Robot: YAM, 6 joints.
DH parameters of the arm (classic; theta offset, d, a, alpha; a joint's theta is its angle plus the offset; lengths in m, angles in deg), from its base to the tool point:
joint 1: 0 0.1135 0.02 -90
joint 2: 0 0 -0.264 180
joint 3: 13.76 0 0.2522 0
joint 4: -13.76 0 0.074 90
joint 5: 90 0 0 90
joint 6: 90 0.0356 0 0
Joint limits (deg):
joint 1: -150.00..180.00
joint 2: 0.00..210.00
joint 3: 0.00..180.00
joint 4: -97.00..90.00
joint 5: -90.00..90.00
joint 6: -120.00..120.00
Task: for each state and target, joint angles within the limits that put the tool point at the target. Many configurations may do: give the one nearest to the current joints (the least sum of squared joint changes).
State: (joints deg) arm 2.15 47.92 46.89 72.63 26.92 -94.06
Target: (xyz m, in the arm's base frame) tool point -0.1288 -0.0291 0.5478
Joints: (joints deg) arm 5.81 28.95 73.51 75.19 26.55 -94.06
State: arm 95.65 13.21 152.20 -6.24 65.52 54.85
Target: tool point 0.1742 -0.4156 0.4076
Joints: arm 108.45 8.93 132.53 -17.99 71.17 54.85
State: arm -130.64 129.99 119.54 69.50 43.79 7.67
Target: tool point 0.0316 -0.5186 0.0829
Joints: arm -83.75 148.92 89.01 68.60 44.79 7.67
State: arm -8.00 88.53 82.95 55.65 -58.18 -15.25
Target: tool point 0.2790 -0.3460 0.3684
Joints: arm -54.79 110.18 87.47 51.81 -53.08 -15.25
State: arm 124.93 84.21 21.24 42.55 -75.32 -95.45
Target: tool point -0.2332 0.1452 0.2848
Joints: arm 140.91 76.49 39.60 46.30 -74.63 -95.45
